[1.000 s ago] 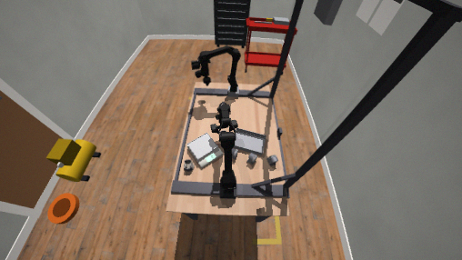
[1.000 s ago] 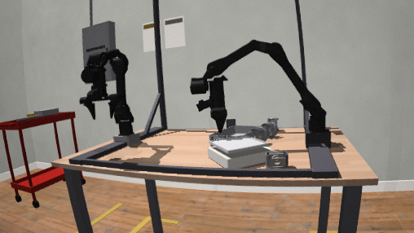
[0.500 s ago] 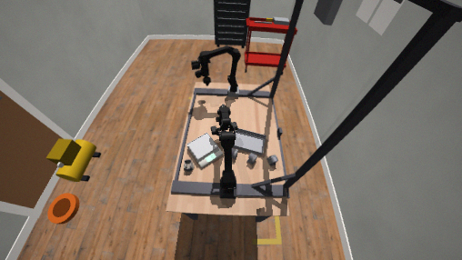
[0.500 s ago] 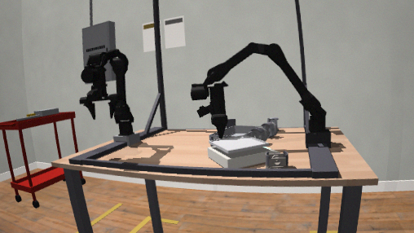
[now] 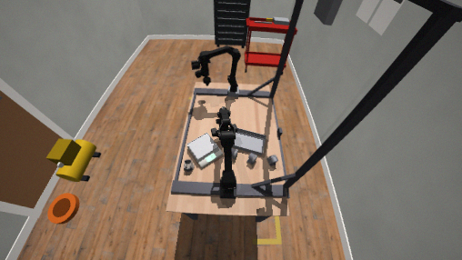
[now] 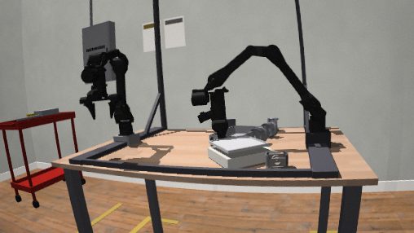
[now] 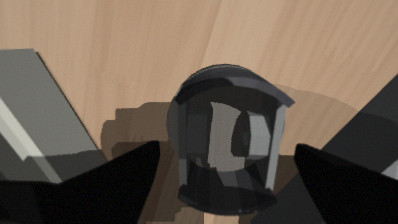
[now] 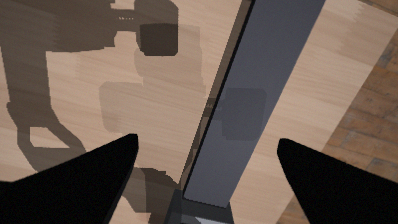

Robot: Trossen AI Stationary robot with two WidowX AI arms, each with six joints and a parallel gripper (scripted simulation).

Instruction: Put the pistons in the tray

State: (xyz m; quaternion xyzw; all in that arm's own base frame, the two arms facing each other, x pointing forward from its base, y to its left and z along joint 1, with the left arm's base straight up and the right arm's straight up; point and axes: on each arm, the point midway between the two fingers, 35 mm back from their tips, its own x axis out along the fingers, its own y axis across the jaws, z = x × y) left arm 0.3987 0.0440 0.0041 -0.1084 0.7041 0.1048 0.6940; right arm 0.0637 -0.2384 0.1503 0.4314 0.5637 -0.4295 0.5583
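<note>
My left hand is 15 cm short of the scale plate, 11 cm to the right of it and 1 cm above it. Round my left hand: steel parts tray (19 cm behind, 5 cm below, 2 cm to the left); then white scale (14 cm ahead, 12 cm to the left, 3 cm below).
</note>
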